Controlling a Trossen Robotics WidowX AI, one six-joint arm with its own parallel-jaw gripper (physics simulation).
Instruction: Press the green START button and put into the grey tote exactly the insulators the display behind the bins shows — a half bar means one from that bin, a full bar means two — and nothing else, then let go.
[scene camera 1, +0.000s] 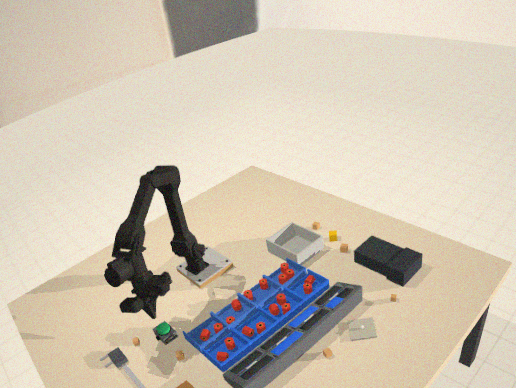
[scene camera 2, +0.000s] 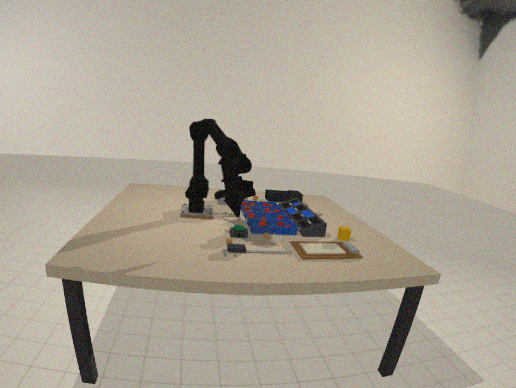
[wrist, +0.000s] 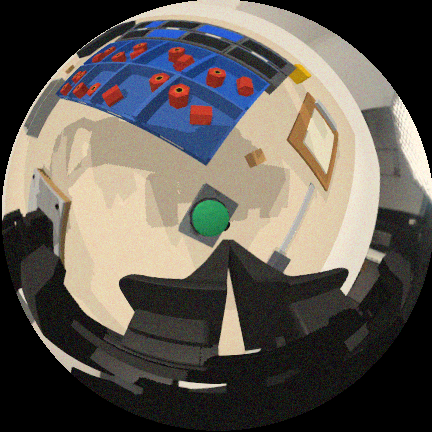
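Shut and holding nothing, the gripper appears in the wrist view and also in scene camera 2. A black box and a grey tote are in the scene as well.
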